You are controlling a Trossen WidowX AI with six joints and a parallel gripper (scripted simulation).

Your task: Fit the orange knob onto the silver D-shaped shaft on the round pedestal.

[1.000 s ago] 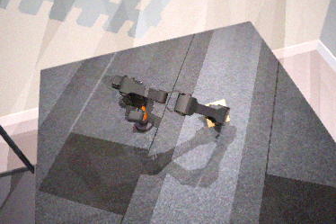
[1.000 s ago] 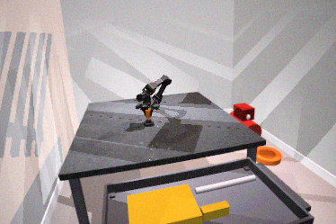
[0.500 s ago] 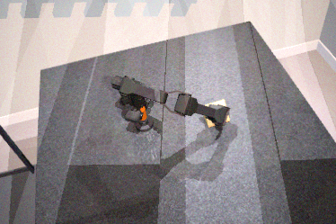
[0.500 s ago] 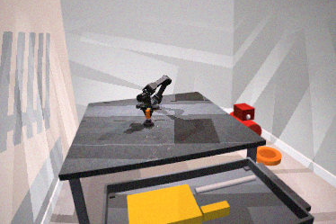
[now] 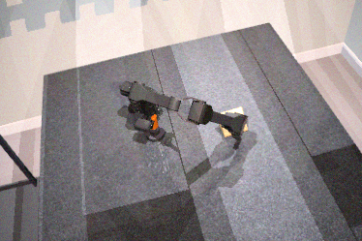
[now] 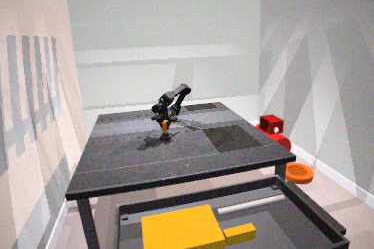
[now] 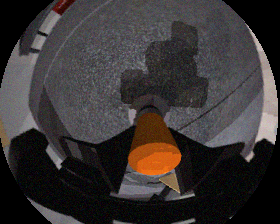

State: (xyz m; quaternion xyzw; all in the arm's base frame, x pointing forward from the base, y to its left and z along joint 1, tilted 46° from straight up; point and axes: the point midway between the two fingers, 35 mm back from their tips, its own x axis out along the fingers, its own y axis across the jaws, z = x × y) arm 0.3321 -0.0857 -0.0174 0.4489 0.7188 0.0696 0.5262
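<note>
Right now the orange knob is 3 cm above my gripper tip. Round my gripper tip: dark round pedestal (4 cm below).
</note>
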